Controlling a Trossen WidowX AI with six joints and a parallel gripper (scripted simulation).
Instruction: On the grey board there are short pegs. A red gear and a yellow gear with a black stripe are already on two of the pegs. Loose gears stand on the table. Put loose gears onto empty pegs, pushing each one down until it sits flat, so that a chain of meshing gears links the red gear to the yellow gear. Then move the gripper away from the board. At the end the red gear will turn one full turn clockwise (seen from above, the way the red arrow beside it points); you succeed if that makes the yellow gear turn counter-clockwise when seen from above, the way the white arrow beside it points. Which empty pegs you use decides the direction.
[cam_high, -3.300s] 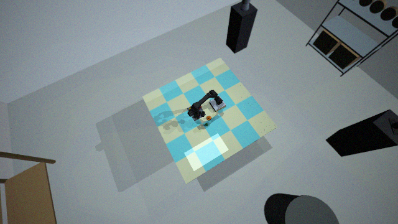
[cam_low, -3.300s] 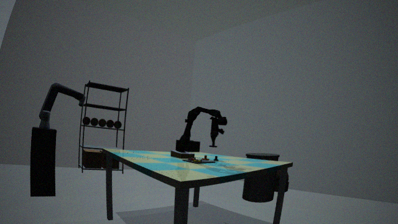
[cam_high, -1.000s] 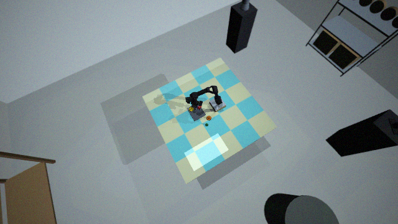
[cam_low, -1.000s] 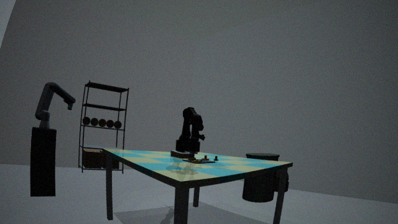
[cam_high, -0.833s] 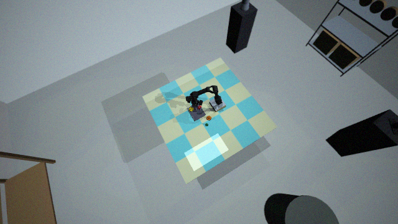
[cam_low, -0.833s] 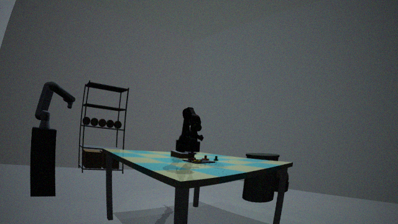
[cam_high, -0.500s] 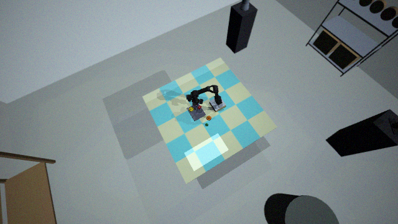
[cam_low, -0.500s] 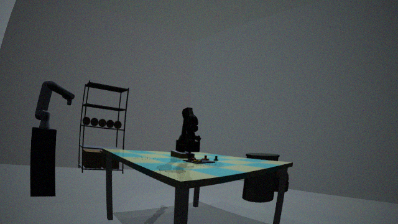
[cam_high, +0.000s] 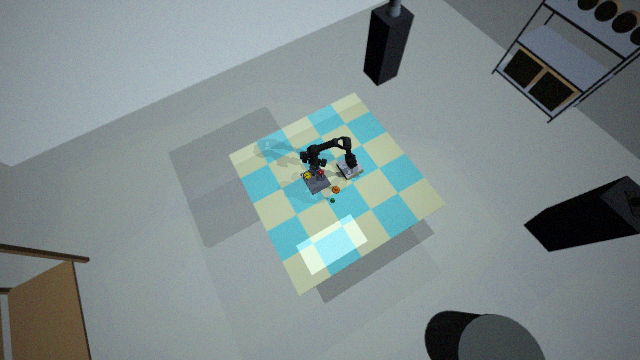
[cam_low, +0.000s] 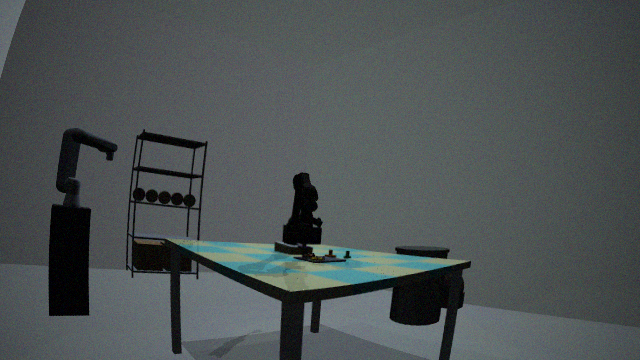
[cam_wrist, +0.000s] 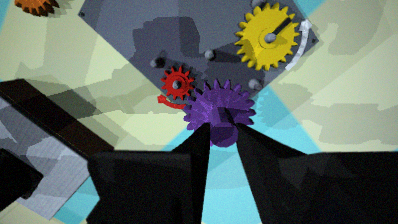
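My gripper tip is 20 mm past the red gear, 50 mm to the right of it and 70 mm above it. Round my gripper tip: purple gear: 10 mm below; orange gear: 50 mm behind, 240 mm to the left, 70 mm below; white arrow: 110 mm ahead, 20 mm to the right, 80 mm below.
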